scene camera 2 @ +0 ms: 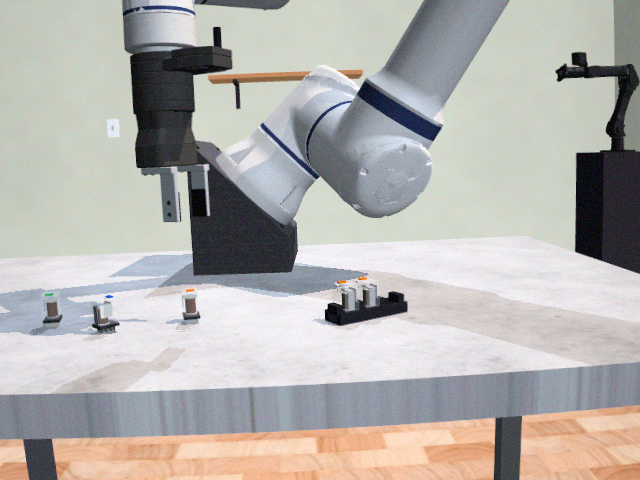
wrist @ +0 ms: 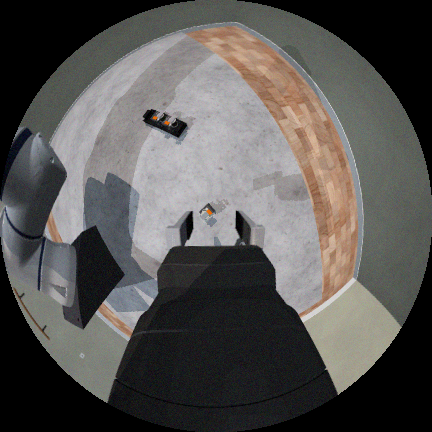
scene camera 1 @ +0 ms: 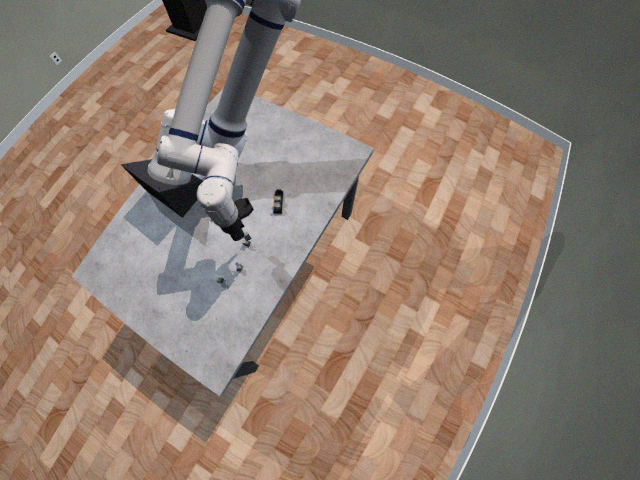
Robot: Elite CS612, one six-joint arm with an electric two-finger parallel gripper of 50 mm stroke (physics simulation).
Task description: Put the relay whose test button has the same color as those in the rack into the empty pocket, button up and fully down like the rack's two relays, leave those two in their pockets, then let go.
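Places are measured from the arm's base along level axes (x left, y down, z back), in centimetres.
Where they show: gripper, fingertip midpoint: (scene camera 2: 187, 218) (wrist: 213, 219) (scene camera 1: 245, 233); arm's base at its link origin: (scene camera 2: 251, 191) (wrist: 68, 275) (scene camera 1: 169, 174).
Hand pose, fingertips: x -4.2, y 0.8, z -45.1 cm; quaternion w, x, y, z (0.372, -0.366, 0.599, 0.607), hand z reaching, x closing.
Each offset is from my fingertips to the centre of the thing. Level surfaces: height alone.
The black rack {dy +12.4, dx +22.0, dz +1.3 cm} (scene camera 1: 278, 211) (scene camera 2: 368, 313) (wrist: 178, 132) holds two upright relays {dy +10.9, dx +19.2, dz -0.3 cm} (scene camera 2: 349, 299) {dy +10.9, dx +22.0, dz +1.3 cm} (scene camera 2: 369, 295) with orange buttons. Its empty pocket is at the end farther from the loose relays. A loose orange-button relay {dy +11.4, dx -0.7, dz +2.1 cm} (scene camera 2: 190, 305) (wrist: 207, 212) stands upright on the table, button up. A blue-button relay {dy +11.4, dx -11.0, dz -1.2 cm} (scene camera 1: 239, 267) (scene camera 2: 104, 313) and a green-button relay {dy +11.4, dx -19.5, dz +2.6 cm} (scene camera 1: 220, 280) (scene camera 2: 52, 308) stand farther left in scene camera 2. My gripper (scene camera 2: 186, 217) (wrist: 213, 219) is open and empty, fingers pointing down, high above the table near the loose orange-button relay, which appears slightly ahead of the finger gap in the wrist view.
The pale grey table {dy +13.6 cm} (scene camera 1: 170, 330) (scene camera 2: 289, 361) (wrist: 240, 150) carries all the relays and the rack. The arm's dark wedge-shaped base (scene camera 2: 242, 242) (wrist: 95, 275) stands at its back. The table's front edge lies beyond the relays and rack.
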